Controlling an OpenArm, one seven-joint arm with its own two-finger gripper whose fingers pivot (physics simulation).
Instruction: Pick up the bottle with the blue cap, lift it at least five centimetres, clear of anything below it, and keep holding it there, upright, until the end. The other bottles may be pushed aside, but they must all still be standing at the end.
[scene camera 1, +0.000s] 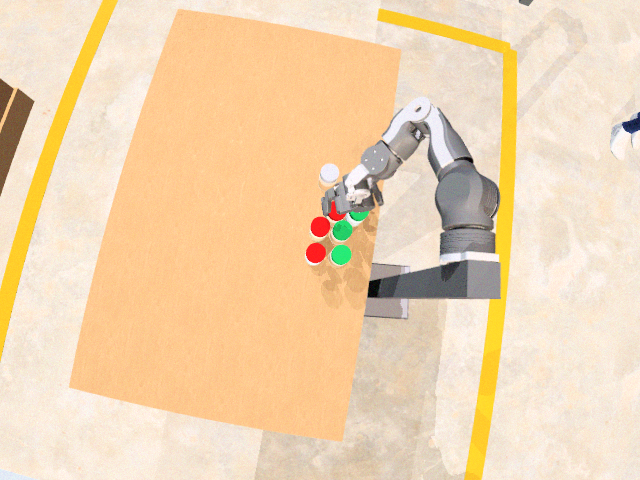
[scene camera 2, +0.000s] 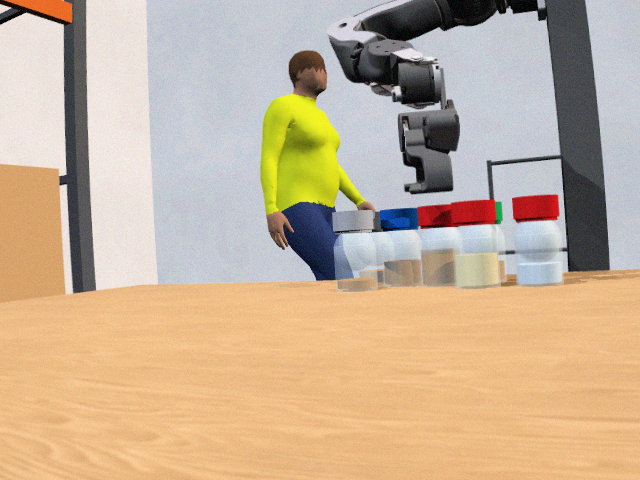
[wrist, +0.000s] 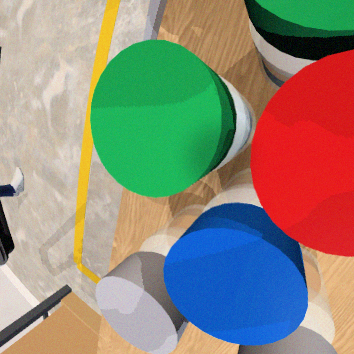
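Note:
The blue-capped bottle (scene camera 2: 399, 218) (wrist: 235, 287) stands upright on the table, with brown contents. It is hidden under the gripper in scene camera 1. A red-capped bottle (scene camera 2: 434, 215) (wrist: 312, 155) stands close on one side of it. Grey-capped bottles (scene camera 2: 352, 221) (wrist: 137, 305) stand on its other side, and a green-capped bottle (wrist: 160, 120) is near. My gripper (scene camera 1: 354, 200) (scene camera 2: 428, 189) is open and empty. It points down, a little above cap height, and is offset toward the red-capped bottle in scene camera 2. The fingers do not show in the wrist view.
More red-capped bottles (scene camera 1: 315, 253) (scene camera 2: 535, 207) and green-capped bottles (scene camera 1: 340, 254) stand in the cluster near the edge of the table (scene camera 1: 217, 232). A white-capped bottle (scene camera 1: 329, 173) stands beside the gripper. A person (scene camera 2: 300, 149) stands beyond the table.

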